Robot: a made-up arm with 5 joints.
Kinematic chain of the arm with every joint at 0, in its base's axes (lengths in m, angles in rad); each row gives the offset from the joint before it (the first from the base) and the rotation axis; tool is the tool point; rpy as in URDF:
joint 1: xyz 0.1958 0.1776 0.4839 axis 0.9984 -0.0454 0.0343
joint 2: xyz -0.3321 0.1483 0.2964 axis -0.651 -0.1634 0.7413
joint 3: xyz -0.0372 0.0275 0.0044 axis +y
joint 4: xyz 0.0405 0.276 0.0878 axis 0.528 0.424 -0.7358
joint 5: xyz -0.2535 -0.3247 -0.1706 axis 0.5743 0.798 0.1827
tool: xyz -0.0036 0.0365 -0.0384 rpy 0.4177 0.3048 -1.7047
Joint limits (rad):
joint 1: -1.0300..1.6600
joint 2: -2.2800..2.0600
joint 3: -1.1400..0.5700
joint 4: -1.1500..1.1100
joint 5: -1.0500..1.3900
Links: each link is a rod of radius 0.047 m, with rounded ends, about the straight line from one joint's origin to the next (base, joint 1, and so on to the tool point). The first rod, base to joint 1, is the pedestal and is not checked.
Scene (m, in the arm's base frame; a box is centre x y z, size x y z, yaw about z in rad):
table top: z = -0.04
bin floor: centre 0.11 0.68 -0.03 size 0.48 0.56 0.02 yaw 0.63
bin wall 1: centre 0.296 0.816 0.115 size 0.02 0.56 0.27 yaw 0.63
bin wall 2: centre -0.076 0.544 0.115 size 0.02 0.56 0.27 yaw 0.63
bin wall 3: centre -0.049 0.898 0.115 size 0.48 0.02 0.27 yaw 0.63
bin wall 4: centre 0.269 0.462 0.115 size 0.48 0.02 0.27 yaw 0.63
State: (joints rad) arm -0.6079 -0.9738 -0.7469 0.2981 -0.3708
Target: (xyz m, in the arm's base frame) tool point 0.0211 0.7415 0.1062
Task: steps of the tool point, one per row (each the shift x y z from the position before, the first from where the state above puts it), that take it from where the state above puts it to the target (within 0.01 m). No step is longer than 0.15 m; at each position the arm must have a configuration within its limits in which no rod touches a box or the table.
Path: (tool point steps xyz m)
1: 0.0957 0.0252 -0.0292
2: 0.1026 0.0009 -0.0125
3: -0.0050 0.0335 -0.1059
4: -0.0189 0.0140 -0.1137

